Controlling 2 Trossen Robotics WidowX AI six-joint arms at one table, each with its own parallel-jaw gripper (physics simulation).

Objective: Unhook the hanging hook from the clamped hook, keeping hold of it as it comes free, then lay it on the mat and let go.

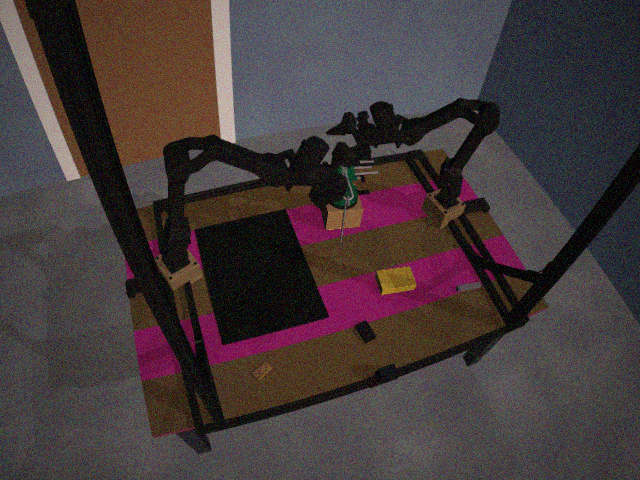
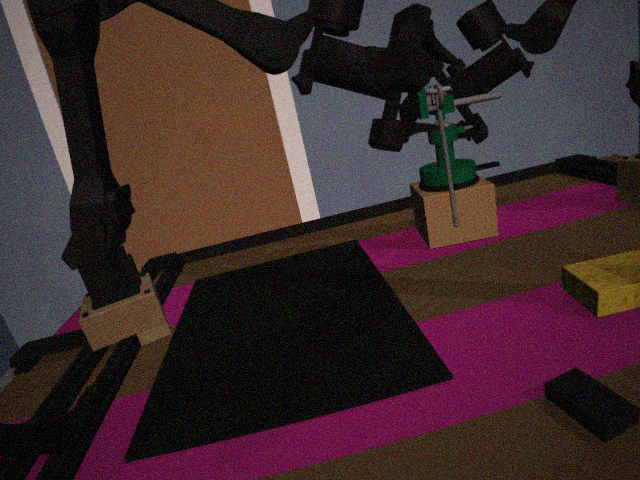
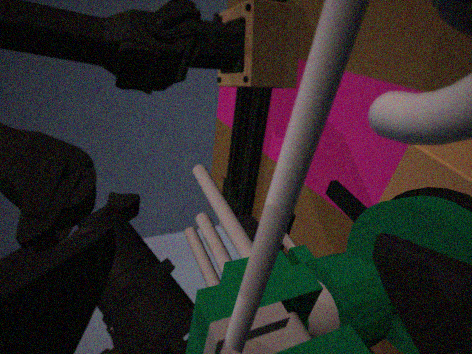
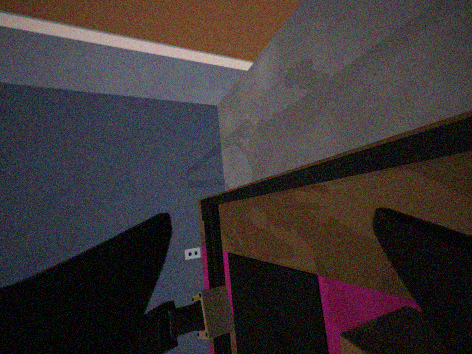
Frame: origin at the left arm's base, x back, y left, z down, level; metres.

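Seen in the pictures: left gripper, fingertip midpoint: (image 1: 353, 176) (image 2: 451, 96) (image 3: 247, 242); right gripper, fingertip midpoint: (image 1: 331, 142) (image 4: 270, 220); left arm's base, link origin: (image 1: 176, 261) (image 2: 116, 294) (image 4: 199, 315); right arm's base, link origin: (image 1: 446, 199) (image 3: 233, 47).
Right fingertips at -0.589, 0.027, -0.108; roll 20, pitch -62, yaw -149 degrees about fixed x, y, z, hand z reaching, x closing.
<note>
Pixels of each thing's top centre, then the offset from my right fingertips to it, as dx, dy, dz. Level surfaces: height alone.
- green vise, top centre: (image 3: 170, 324) (image 2: 444, 81) (image 1: 353, 159) +0.059, -0.147, -0.069
- wooden block, top centre: (image 2: 448, 183) (image 1: 342, 197) +0.070, -0.140, +0.089
- hanging hook, top centre: (image 2: 438, 82) (image 1: 348, 199) +0.175, -0.254, -0.070
- black mat, surface height: dz +0.169
- yellow block, top centre: (image 2: 625, 267) (image 1: 396, 277) +0.109, -0.430, +0.145
- small black block, top centre: (image 2: 590, 395) (image 1: 366, 330) +0.288, -0.491, +0.160
- small tan piece, top centre: (image 1: 262, 370) +0.572, -0.412, +0.166
- grey piece, top centre: (image 1: 469, 285) -0.061, -0.591, +0.159
A green vise (image 1: 347, 174) (image 2: 447, 173) (image 3: 368, 239) stands on a wooden block (image 1: 349, 219) (image 2: 470, 210) and clamps a grey hook (image 1: 368, 167) (image 2: 475, 99) (image 3: 217, 204). The hanging hook (image 1: 343, 226) (image 2: 449, 181) (image 3: 301, 123), a thin grey rod, hangs from it down in front of the block. My left gripper (image 1: 347, 188) (image 2: 434, 121) (image 3: 247, 242) is open, with its fingers on either side of the hanging hook's shank near the top. My right gripper (image 1: 347, 125) (image 4: 270, 220) is open and empty, above and behind the vise. The black mat (image 1: 256, 276) (image 2: 285, 343) (image 4: 277, 305) lies left of the block.
A yellow block (image 1: 395, 280), a small black block (image 1: 365, 330), a small tan piece (image 1: 262, 370) and a grey piece (image 1: 470, 287) lie on the striped table. A black frame post (image 1: 118, 200) rises at the left.
</note>
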